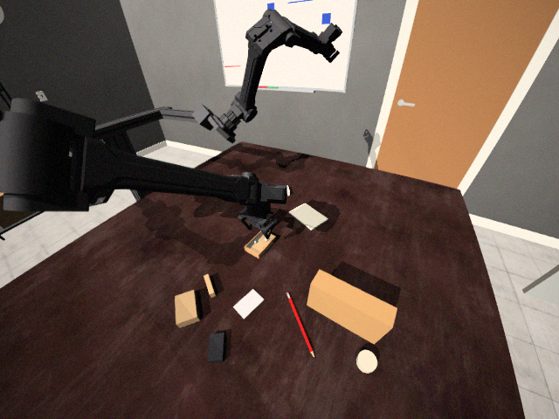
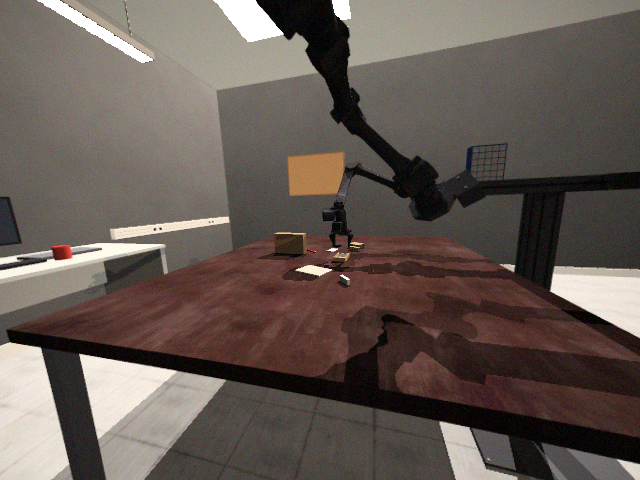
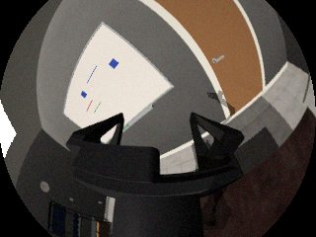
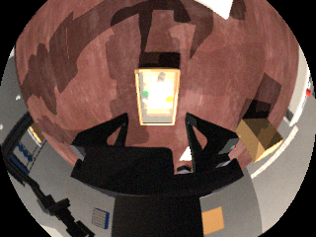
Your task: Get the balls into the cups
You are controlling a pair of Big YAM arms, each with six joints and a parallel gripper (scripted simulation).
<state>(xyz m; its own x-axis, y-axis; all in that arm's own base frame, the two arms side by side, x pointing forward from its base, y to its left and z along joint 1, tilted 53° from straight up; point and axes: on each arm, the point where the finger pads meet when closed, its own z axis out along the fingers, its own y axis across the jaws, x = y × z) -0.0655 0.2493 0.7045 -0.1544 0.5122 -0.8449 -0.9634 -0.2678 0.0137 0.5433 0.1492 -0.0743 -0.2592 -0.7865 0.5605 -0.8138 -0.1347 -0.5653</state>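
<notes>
My right gripper is now 70 mm above the wooden puzzle. From my right hand the other things lie so: pale flat card 70 mm ahead, 250 mm to the left, 70 mm below; red pencil 270 mm ahead, 160 mm to the right, 70 mm below; dark block 130 mm ahead, 340 mm to the right, 70 mm below.
</notes>
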